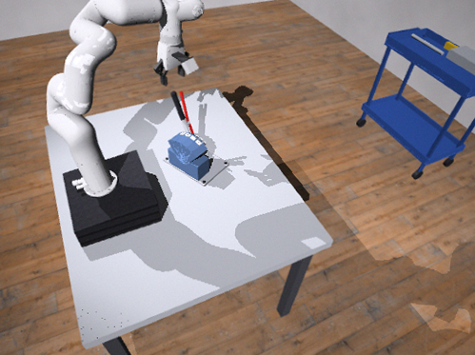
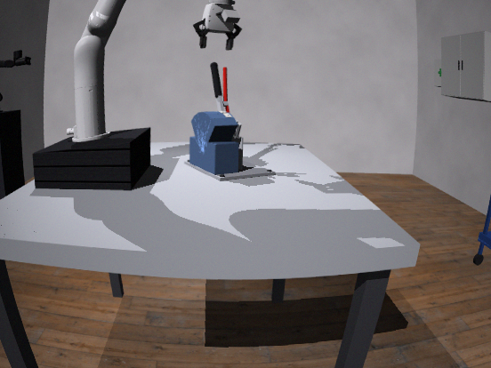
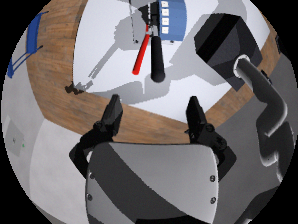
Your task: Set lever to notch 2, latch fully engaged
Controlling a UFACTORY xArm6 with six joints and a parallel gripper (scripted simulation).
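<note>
Right now the red bar is 19 cm below my hand, 4 cm to the right of it and 4 cm ahead of it.
</note>
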